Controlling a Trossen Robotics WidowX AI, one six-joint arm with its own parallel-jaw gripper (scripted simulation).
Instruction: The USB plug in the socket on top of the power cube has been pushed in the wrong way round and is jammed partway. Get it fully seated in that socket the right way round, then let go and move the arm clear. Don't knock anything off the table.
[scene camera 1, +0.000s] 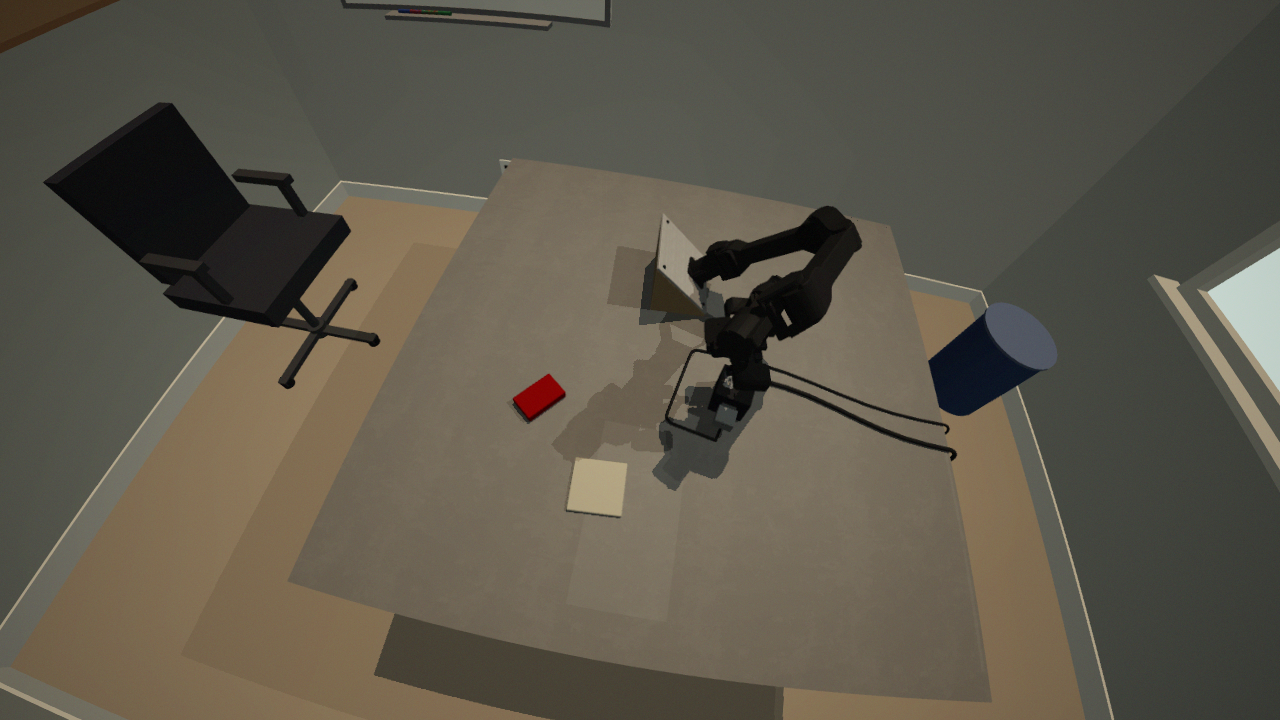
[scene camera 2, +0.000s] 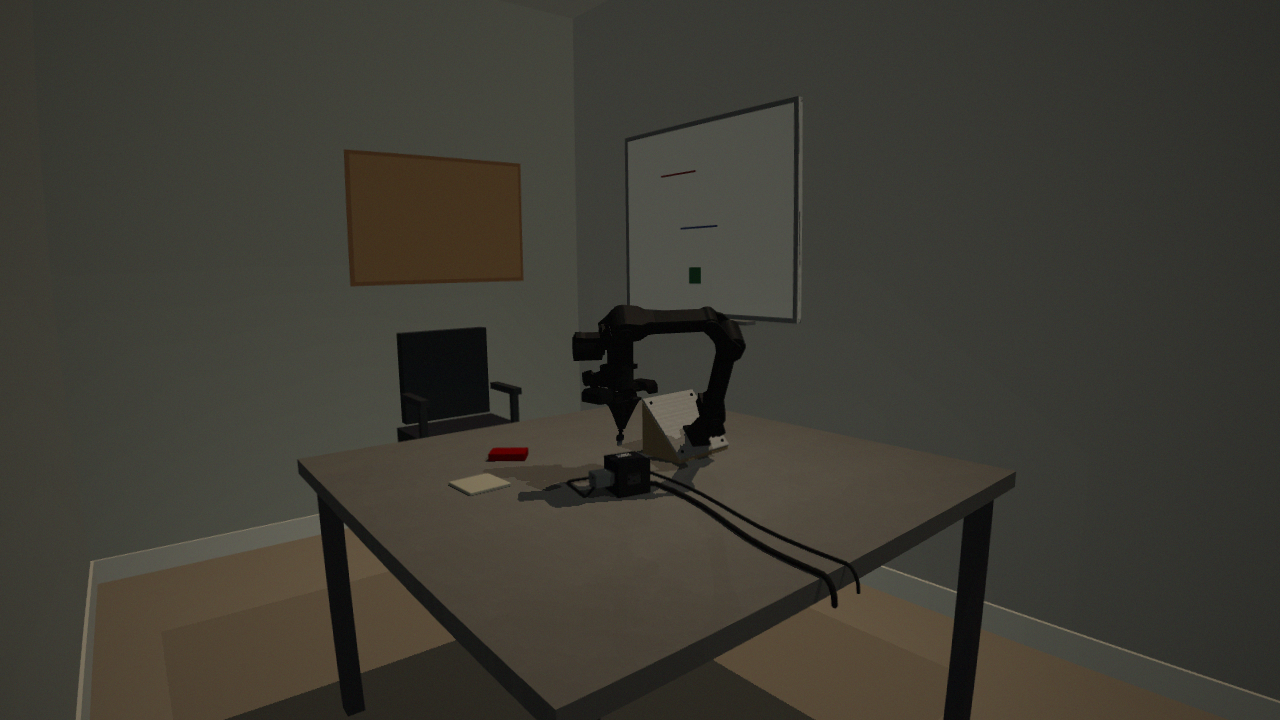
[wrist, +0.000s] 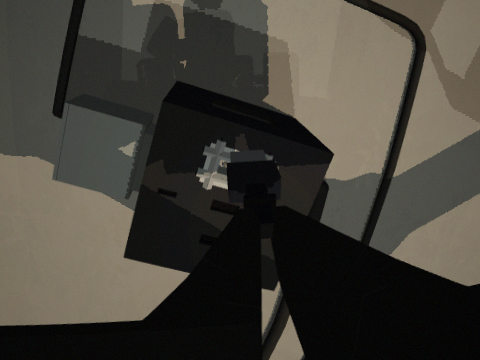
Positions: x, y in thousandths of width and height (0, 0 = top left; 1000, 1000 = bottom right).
Scene:
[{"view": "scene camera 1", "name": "gripper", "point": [574, 508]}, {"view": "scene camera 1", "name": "red block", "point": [426, 547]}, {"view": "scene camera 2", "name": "gripper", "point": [486, 597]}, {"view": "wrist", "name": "gripper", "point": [545, 621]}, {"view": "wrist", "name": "dark USB plug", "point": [528, 501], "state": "held by the gripper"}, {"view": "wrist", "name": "silver socket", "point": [447, 479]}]

